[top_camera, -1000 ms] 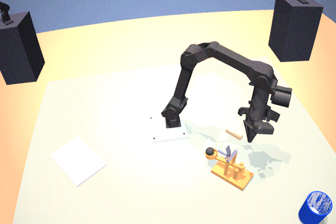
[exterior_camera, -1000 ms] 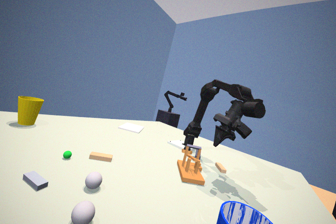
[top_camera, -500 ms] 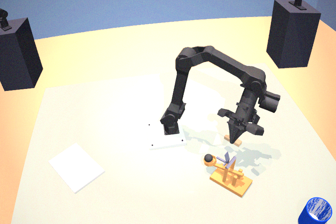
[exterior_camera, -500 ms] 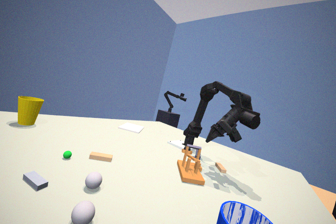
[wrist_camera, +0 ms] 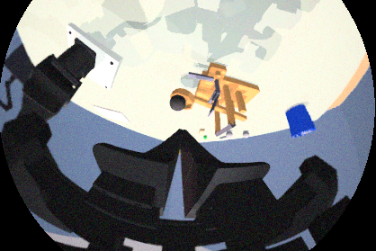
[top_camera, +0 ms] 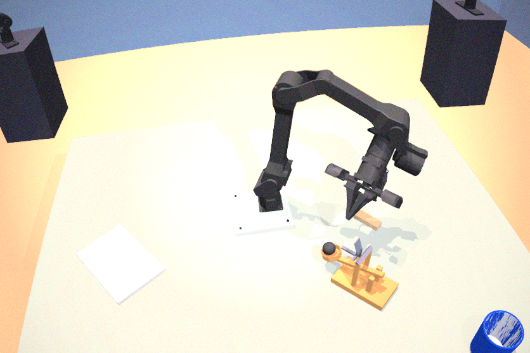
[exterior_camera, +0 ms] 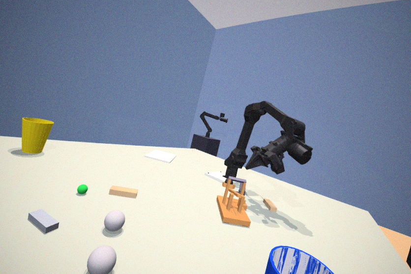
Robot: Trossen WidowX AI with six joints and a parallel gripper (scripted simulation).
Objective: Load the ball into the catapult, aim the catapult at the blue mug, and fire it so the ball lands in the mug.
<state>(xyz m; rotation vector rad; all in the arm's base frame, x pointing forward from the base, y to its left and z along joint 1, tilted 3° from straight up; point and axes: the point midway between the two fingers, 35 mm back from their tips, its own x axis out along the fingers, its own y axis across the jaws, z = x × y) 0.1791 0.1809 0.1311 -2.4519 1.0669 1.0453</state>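
Now: gripper tip 70 mm above the dark ball, 40 mm to the left of it and 20 mm short of it. Round my gripper tip: blue mug 330 mm ahead, 260 mm to the left, 100 mm below; then green ball 460 mm ahead, 210 mm to the right, 120 mm below; then orange wooden catapult 80 mm below, 60 mm ahead, 10 mm to the left.
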